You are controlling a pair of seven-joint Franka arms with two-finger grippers.
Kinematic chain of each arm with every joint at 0, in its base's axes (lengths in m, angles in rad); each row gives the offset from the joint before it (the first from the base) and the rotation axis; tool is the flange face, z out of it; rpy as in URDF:
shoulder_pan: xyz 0 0 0.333 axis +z
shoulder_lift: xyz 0 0 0 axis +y
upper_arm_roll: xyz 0 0 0.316 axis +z
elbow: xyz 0.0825 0 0 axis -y
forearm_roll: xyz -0.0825 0 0.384 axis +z
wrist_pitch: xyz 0 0 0 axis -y
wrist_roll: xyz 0.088 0 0 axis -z
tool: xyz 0 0 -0.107 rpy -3.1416 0 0
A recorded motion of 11 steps. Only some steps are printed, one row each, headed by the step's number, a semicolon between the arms.
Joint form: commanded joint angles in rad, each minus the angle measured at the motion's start. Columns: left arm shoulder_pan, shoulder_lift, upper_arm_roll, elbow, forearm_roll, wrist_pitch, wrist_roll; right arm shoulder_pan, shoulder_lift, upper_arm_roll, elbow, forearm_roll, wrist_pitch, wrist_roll.
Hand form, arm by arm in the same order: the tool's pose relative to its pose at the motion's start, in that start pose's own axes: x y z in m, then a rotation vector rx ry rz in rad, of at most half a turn. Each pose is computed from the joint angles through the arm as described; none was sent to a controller.
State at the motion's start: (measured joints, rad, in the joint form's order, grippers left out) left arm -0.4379 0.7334 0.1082 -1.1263 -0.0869 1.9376 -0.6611; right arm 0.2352 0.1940 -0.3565 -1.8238 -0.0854 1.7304 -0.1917
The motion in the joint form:
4: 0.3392 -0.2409 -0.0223 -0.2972 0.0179 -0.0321 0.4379; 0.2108 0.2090 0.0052 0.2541 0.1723 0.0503 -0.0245
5: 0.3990 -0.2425 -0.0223 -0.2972 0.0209 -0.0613 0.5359; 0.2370 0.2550 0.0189 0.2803 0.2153 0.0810 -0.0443
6: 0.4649 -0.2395 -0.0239 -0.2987 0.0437 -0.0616 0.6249; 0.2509 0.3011 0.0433 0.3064 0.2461 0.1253 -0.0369
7: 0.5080 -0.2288 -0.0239 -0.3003 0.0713 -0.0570 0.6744; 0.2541 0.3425 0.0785 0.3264 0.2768 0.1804 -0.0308
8: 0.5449 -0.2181 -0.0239 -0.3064 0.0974 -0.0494 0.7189; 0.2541 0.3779 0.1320 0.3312 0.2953 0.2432 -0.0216
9: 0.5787 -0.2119 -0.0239 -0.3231 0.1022 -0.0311 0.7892; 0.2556 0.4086 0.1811 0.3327 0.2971 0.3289 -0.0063
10: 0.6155 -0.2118 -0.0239 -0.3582 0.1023 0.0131 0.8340; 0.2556 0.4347 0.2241 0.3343 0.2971 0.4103 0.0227
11: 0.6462 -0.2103 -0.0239 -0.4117 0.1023 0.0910 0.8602; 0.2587 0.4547 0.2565 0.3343 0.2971 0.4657 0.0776
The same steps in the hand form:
4: 0.0723 -0.2390 -0.0389 0.0346 -0.0757 0.1042; 0.0813 -0.1563 -0.0323 0.0237 0.1366 -0.2070
5: 0.0828 -0.2795 -0.0393 0.0403 -0.1017 0.1432; 0.0947 -0.1892 -0.0226 0.0439 0.1536 -0.2594
6: 0.0951 -0.3245 -0.0384 0.0580 -0.1036 0.1754; 0.1083 -0.2193 -0.0120 0.0599 0.1797 -0.2832
7: 0.1024 -0.3560 -0.0320 0.0832 -0.1097 0.1913; 0.1205 -0.2479 -0.0007 0.0849 0.2123 -0.3053
8: 0.1070 -0.3838 -0.0237 0.1066 -0.1196 0.2082; 0.1283 -0.2823 0.0153 0.1102 0.2389 -0.3363
9: 0.1090 -0.4083 -0.0144 0.1073 -0.1281 0.2466; 0.1351 -0.3134 0.0275 0.1235 0.2885 -0.3592
10: 0.1091 -0.4351 -0.0031 0.1047 -0.1215 0.2555; 0.1398 -0.3395 0.0368 0.1413 0.3377 -0.3611
11: 0.1069 -0.4582 0.0148 0.1046 -0.1001 0.2531; 0.1412 -0.3611 0.0453 0.1632 0.3636 -0.3323

